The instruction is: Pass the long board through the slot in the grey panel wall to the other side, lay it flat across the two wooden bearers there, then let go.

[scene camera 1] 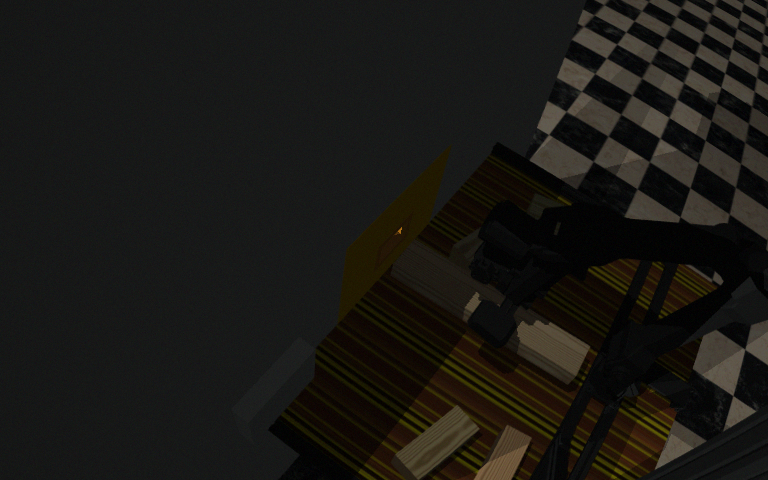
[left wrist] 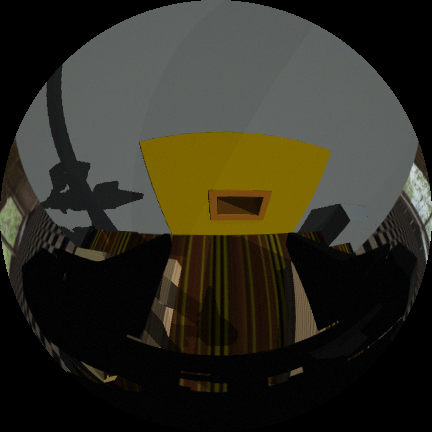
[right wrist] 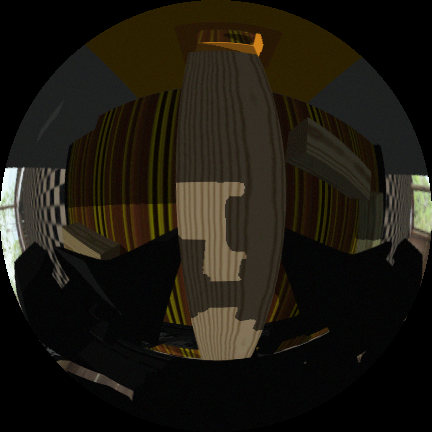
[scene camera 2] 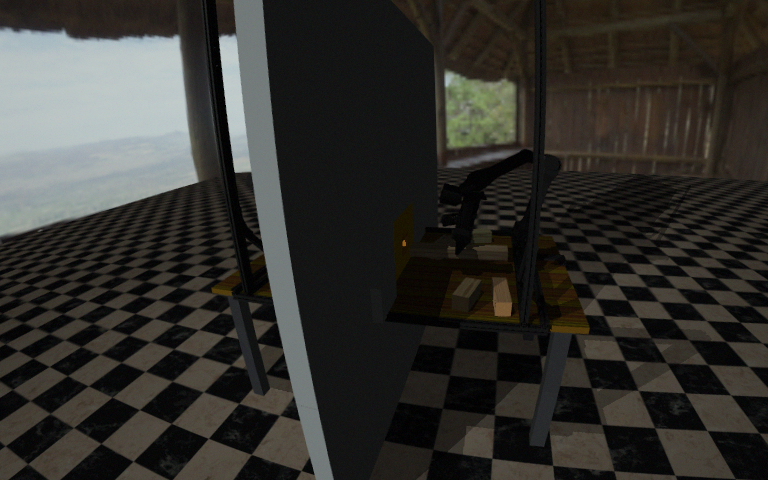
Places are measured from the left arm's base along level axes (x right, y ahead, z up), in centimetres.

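Where they show: left gripper, between the fingertips: (left wrist: pixel 230 239); right gripper, between the fingertips: (right wrist: pixel 230 232) (scene camera 2: pixel 457 251); right arm's base, origin of its link: (scene camera 1: pixel 606 385).
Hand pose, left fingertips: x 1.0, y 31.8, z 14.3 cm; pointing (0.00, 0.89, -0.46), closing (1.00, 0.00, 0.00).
Each offset is from my left fingertips to the top centre of the thing. "spot": to the spot under its first point.
The long board {dx +2.6, dy +35.9, dz -7.3 cm} (scene camera 1: pixel 552 345) (scene camera 2: pixel 492 252) (right wrist: pixel 230 125) is held roughly level on the near side of the grey wall (scene camera 1: pixel 226 169) (scene camera 2: pixel 351 113) (left wrist: pixel 225 75). Its front end is close to the slot's orange frame {spot: dx +2.5, dy +11.3, dz -4.9 cm} (left wrist: pixel 240 193) (right wrist: pixel 187 40), overlapping its lower edge in the right wrist view; no board shows through the slot in the left wrist view. My right gripper (scene camera 1: pixel 508 312) (right wrist: pixel 230 232) is shut on the board. My left gripper (left wrist: pixel 230 239) is open and empty beyond the wall, facing the slot. Two bearers {spot: dx -8.3, dy -0.7, dz -13.1 cm} (left wrist: pixel 171 285) {dx +13.6, dy -9.8, dz -12.4 cm} (left wrist: pixel 302 305) lie there, partly hidden by its fingers.
A yellow plate (scene camera 1: pixel 362 254) (scene camera 2: pixel 400 226) (left wrist: pixel 185 175) surrounds the slot. Loose wood blocks {dx +24.8, dy +40.7, dz -11.5 cm} (scene camera 1: pixel 436 441) {dx +24.1, dy +50.7, dz -11.8 cm} (scene camera 1: pixel 504 452) {dx -12.8, dy +27.9, dz -11.2 cm} (right wrist: pixel 330 155) lie either side of the board. A grey box (scene camera 1: pixel 274 379) (left wrist: pixel 327 222) juts from the wall beside the plate. A dark post (scene camera 2: pixel 540 113) stands by the table.
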